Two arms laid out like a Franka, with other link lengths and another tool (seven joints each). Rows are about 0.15 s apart.
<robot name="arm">
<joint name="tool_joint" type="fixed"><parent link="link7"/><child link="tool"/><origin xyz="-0.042 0.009 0.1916" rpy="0 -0.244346 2.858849"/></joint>
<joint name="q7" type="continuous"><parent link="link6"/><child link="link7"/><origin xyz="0.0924 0 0" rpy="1.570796 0 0"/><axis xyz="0 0 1"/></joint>
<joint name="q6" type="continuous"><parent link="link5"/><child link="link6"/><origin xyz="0 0 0" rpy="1.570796 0 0"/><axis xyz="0 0 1"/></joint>
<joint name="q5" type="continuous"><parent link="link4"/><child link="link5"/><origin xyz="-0.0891 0.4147 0" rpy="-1.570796 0 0"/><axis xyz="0 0 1"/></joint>
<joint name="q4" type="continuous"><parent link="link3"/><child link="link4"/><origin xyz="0.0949 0 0" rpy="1.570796 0 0"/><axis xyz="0 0 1"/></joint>
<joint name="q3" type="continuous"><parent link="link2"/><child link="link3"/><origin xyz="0 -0.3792 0" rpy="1.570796 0 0"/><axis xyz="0 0 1"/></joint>
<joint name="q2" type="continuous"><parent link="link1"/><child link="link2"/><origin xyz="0 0 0" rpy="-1.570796 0 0"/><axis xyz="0 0 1"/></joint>
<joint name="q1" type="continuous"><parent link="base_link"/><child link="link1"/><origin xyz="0 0 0.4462"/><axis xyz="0 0 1"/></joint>
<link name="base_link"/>
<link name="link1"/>
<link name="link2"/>
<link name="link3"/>
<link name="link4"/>
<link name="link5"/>
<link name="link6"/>
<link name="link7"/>
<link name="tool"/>
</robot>
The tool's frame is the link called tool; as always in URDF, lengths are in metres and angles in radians. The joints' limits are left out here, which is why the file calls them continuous.
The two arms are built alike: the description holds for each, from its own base.
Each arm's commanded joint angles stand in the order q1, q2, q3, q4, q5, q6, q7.
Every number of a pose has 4 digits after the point.
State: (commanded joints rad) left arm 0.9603 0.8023 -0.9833 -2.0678 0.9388 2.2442 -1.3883; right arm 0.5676 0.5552 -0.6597 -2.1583 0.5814 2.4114 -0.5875
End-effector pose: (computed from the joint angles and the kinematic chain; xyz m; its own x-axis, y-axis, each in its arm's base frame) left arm 0.5991 -0.0103 0.2292 -0.4852 -0.8422 -0.2352 -0.8731 0.4813 0.0777; right arm 0.5565 -0.0606 0.2350 -0.9294 -0.3319 -0.1612 -0.3480 0.9338 0.0838
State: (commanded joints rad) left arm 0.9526 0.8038 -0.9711 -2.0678 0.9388 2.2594 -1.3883; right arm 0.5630 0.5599 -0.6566 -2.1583 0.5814 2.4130 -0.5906
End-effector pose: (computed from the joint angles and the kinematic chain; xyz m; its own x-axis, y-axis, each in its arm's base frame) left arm 0.5998 -0.0106 0.2255 -0.4833 -0.8438 -0.2334 -0.8739 0.4808 0.0715; right arm 0.5557 -0.0622 0.2324 -0.9296 -0.3332 -0.1576 -0.3487 0.9335 0.0834
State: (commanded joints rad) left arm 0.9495 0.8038 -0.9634 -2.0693 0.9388 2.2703 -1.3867; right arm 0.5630 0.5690 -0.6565 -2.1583 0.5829 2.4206 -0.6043
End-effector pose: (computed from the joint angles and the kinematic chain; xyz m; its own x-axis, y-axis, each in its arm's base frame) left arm 0.5998 -0.0102 0.2233 -0.4826 -0.8445 -0.2322 -0.8741 0.4811 0.0671; right arm 0.5556 -0.0643 0.2286 -0.9253 -0.3459 -0.1554 -0.3605 0.9295 0.0776
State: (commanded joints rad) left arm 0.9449 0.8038 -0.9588 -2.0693 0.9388 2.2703 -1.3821; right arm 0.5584 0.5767 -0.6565 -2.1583 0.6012 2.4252 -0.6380
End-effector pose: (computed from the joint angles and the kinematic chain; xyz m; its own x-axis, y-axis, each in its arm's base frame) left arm 0.5991 -0.0105 0.2216 -0.4883 -0.8412 -0.2322 -0.8710 0.4862 0.0703; right arm 0.5553 -0.0681 0.2250 -0.9198 -0.3577 -0.1615 -0.3737 0.9240 0.0817
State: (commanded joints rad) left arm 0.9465 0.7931 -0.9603 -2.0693 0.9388 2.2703 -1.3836; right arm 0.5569 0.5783 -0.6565 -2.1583 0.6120 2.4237 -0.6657
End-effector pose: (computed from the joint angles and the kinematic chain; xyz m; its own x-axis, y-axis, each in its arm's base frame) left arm 0.6007 -0.0084 0.2258 -0.4848 -0.8403 -0.2426 -0.8725 0.4838 0.0680; right arm 0.5552 -0.0693 0.2239 -0.9132 -0.3720 -0.1662 -0.3896 0.9168 0.0884
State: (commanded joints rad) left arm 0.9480 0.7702 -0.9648 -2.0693 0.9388 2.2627 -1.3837; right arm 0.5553 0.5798 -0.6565 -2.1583 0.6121 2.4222 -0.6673
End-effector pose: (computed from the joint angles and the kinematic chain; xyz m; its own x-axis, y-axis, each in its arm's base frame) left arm 0.6029 -0.0049 0.2347 -0.4837 -0.8342 -0.2649 -0.8724 0.4837 0.0697; right arm 0.5546 -0.0702 0.2232 -0.9137 -0.3719 -0.1640 -0.3892 0.9168 0.0895
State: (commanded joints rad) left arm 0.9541 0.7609 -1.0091 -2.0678 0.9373 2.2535 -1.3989; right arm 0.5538 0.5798 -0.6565 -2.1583 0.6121 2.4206 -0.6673
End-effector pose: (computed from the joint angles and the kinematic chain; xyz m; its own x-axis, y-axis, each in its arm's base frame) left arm 0.6085 -0.0217 0.2529 -0.4843 -0.8314 -0.2723 -0.8697 0.4915 0.0461; right arm 0.5542 -0.0709 0.2232 -0.9144 -0.3704 -0.1631 -0.3877 0.9173 0.0908
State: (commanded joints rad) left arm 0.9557 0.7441 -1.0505 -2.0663 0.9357 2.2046 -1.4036; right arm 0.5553 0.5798 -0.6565 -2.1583 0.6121 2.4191 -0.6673
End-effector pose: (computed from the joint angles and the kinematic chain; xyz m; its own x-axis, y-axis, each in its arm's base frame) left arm 0.6069 -0.0336 0.2694 -0.5026 -0.8142 -0.2908 -0.8592 0.5076 0.0638; right arm 0.5541 -0.0699 0.2231 -0.9141 -0.3716 -0.1622 -0.3890 0.9166 0.0920
